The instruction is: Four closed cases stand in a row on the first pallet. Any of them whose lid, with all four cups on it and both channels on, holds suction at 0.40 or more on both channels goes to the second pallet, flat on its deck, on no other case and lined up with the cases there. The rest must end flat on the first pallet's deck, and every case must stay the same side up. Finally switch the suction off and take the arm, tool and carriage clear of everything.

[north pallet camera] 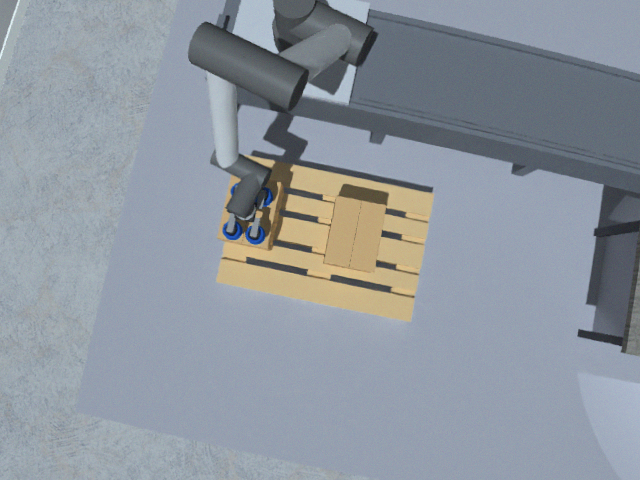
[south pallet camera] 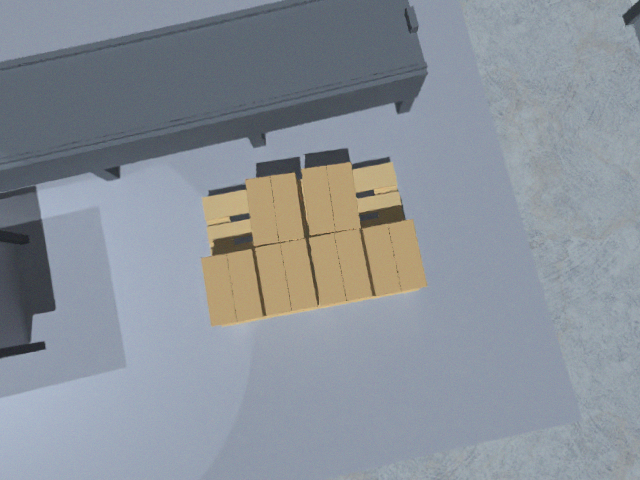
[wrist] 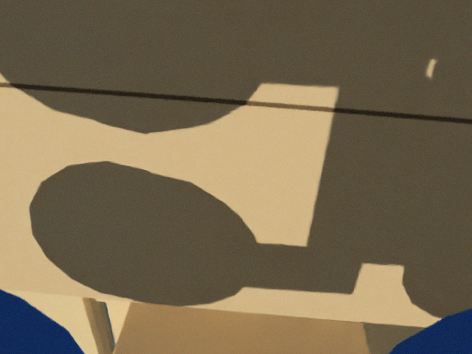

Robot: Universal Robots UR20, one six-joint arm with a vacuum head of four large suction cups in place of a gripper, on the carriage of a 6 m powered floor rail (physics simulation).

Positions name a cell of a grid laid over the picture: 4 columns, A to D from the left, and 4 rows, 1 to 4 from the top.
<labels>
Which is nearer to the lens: the case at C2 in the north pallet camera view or the pallet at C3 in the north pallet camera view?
The case.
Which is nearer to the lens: the pallet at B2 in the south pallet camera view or the case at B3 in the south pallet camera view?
The case.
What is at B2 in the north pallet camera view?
A case.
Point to the suction head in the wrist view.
A4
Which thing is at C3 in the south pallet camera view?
A case.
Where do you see a case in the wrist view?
C2
</labels>
